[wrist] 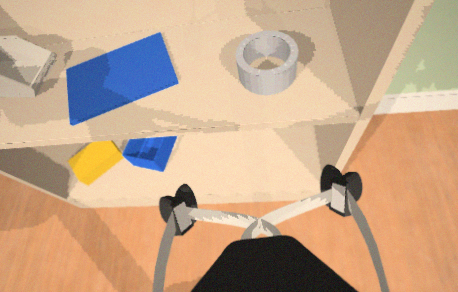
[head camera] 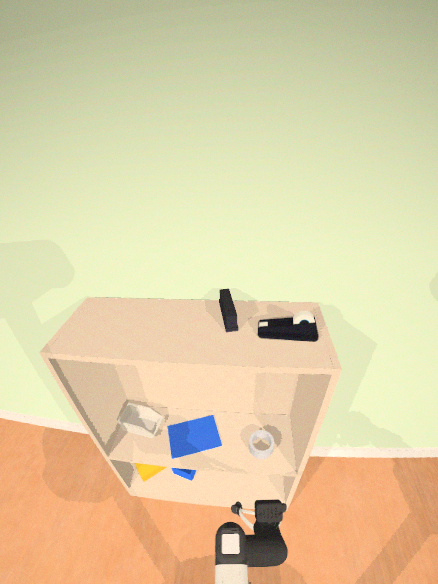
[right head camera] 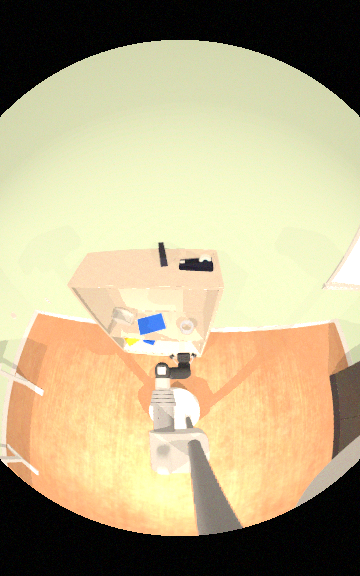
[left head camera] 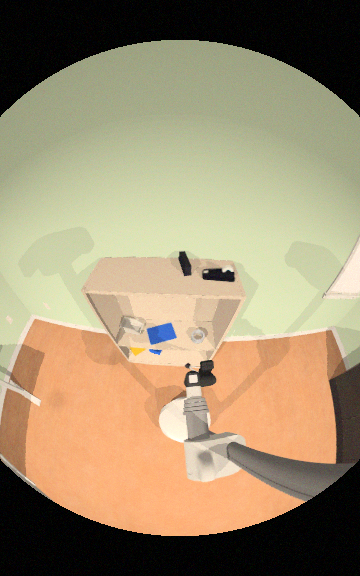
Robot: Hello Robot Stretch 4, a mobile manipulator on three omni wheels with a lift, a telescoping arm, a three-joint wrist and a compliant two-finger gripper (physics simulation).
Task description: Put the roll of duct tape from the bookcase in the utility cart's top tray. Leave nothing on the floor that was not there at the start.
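Places are measured from the robot's base along level axes (x ahead, y right, z down), in metres.
Pixels of known places: gripper, fingertip midpoint: (wrist: 257, 191) (left head camera: 197, 363); robot's base, link origin: (right head camera: 175, 409) (left head camera: 183, 418).
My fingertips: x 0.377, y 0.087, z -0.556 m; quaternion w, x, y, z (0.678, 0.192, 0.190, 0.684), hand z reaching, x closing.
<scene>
For each thing: its top centre in the pictures, then the offset to it from my fingertips. "pt": a spot on its surface instead.
- duct tape, top centre: (wrist: 266, 51) (head camera: 261, 441) (right head camera: 186, 325) (left head camera: 197, 334) dz +0.083, dx +0.255, dy +0.045 m
- light wood bookcase, surface spot: (head camera: 140, 325) pt dz -0.477, dx +0.325, dy -0.339 m
- blue flat item, top centre: (wrist: 117, 74) (head camera: 193, 435) (left head camera: 160, 332) (right head camera: 150, 323) dz +0.123, dx +0.309, dy -0.236 m
- whitish box, surface spot: (head camera: 141, 418) pt dz +0.119, dx +0.385, dy -0.479 m
- yellow block, top centre: (wrist: 92, 155) (head camera: 150, 463) dz +0.438, dx +0.323, dy -0.490 m
- blue bin, top centre: (wrist: 148, 134) dz +0.408, dx +0.348, dy -0.298 m
- black tape dispenser, top centre: (head camera: 290, 312) (right head camera: 196, 254) (left head camera: 220, 264) dz -0.547, dx +0.278, dy +0.085 m
- black upright block, top centre: (head camera: 227, 300) (right head camera: 161, 248) (left head camera: 184, 257) dz -0.531, dx +0.362, dy -0.078 m
The grey roll of duct tape (head camera: 261, 454) (left head camera: 198, 342) (right head camera: 186, 332) (wrist: 267, 83) lies flat, hole up, on the middle shelf of the light wood bookcase (head camera: 140, 325) (left head camera: 135, 275) (right head camera: 120, 270) (wrist: 225, 128), near its right side panel. My gripper (head camera: 259, 508) (left head camera: 198, 365) (right head camera: 183, 356) (wrist: 257, 191) is open, with nothing between its fingertips. It is in front of the bookcase, near its lower right front, apart from the roll. In the wrist view the roll appears above the gap between the fingertips. The utility cart cannot be made out.
A blue flat item (head camera: 194, 436) (wrist: 122, 80) and a whitish box (head camera: 141, 418) share the shelf. A yellow block (wrist: 95, 162) and a blue bin (wrist: 150, 152) sit below. A black tape dispenser (head camera: 288, 330) and a black upright block (head camera: 228, 311) stand on top. Dark furniture (right head camera: 350, 405) is at right.
</scene>
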